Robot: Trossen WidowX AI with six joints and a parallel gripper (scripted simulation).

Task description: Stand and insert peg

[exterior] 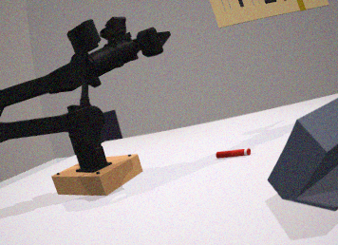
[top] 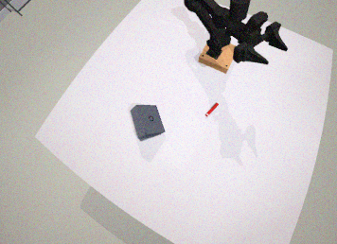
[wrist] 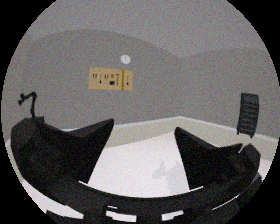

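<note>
My gripper tip is 170 mm short of the red peg, 80 mm to the left of it and 290 mm above it. From my gripper tip the other things lie so: grey sloped panel (370 mm ahead, 270 mm to the right, 250 mm below).
</note>
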